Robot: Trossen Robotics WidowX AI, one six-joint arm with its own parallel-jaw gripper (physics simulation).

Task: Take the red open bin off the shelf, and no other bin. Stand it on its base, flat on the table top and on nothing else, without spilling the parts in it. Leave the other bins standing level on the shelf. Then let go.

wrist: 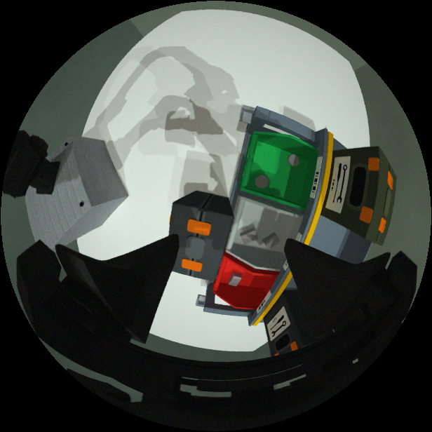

Labels:
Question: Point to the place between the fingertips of my gripper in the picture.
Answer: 234, 243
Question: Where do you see a red open bin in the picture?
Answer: At 255, 283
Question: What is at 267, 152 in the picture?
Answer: A green bin.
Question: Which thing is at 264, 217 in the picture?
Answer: A grey open bin.

